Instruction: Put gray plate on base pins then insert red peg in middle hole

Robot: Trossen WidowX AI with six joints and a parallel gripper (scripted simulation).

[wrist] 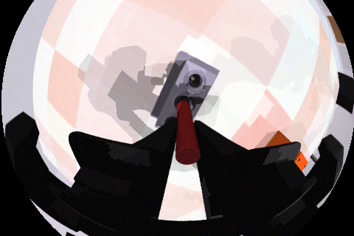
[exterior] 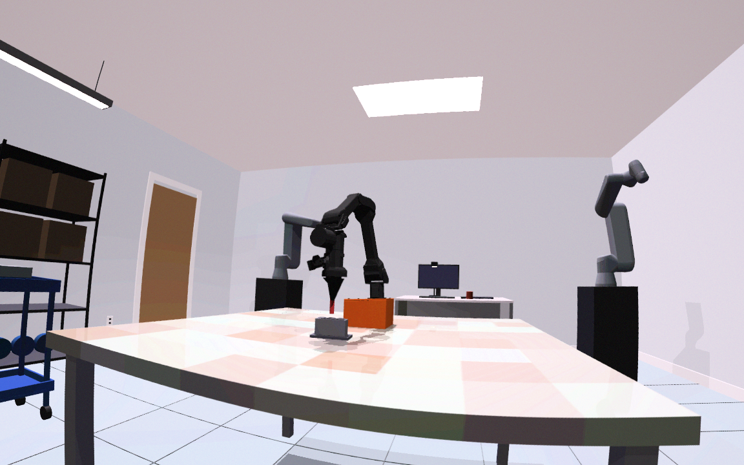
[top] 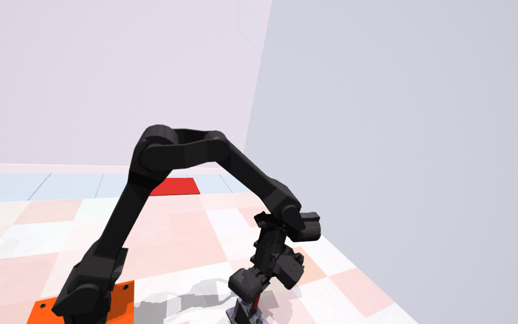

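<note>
My gripper tip is now right at the red peg. Also, from my gripper tip: base: 110 mm below; then gray plate: 70 mm below.
</note>
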